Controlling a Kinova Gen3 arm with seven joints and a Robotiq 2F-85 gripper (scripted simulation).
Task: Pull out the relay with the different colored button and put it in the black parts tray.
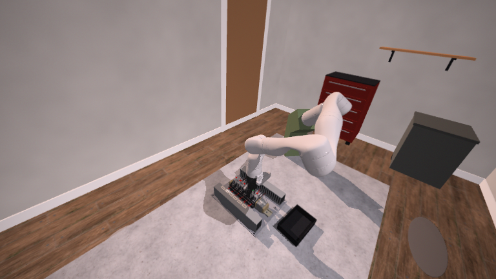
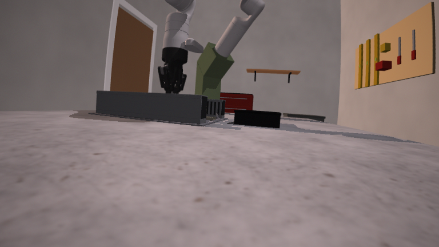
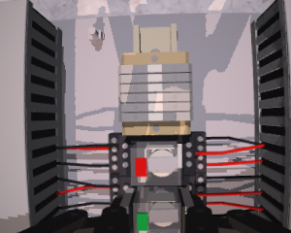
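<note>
Now: hand 10 mm above the relay. The rest, counted from my hand: black parts tray (80 mm behind, 240 mm to the left, 40 mm below).
</note>
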